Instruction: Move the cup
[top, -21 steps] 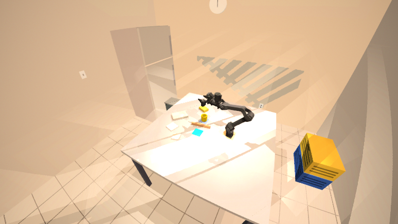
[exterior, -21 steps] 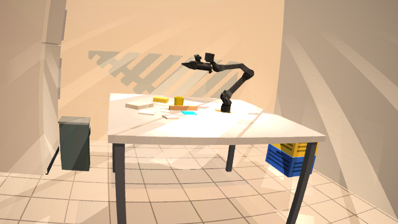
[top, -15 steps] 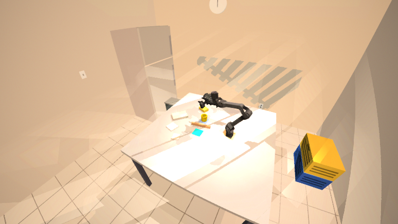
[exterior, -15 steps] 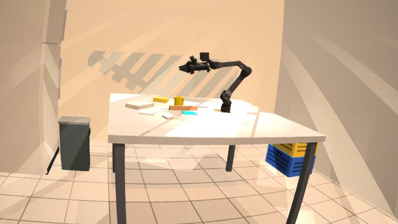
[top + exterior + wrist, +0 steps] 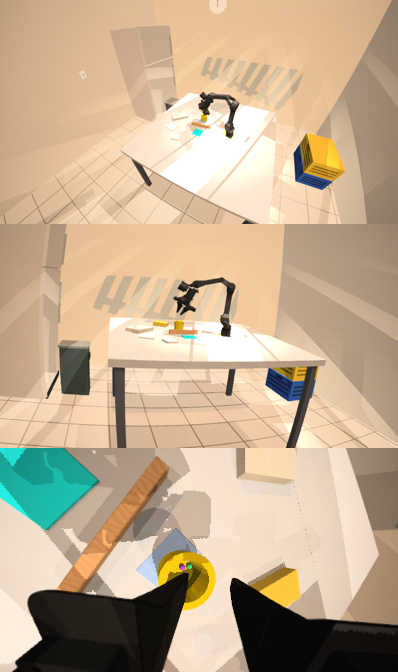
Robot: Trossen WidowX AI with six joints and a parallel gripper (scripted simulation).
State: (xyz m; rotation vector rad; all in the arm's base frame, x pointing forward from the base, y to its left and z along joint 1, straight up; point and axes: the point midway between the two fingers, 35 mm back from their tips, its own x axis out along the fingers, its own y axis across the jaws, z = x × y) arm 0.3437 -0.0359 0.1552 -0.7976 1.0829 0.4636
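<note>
My gripper tip is 2 cm past the yellow cup, 1 cm to the left of it and 9 cm above it. Round my gripper tip: yellow block 12 cm ahead, 19 cm to the right, 11 cm below; wooden block 4 cm behind, 9 cm to the left, 12 cm below.
</note>
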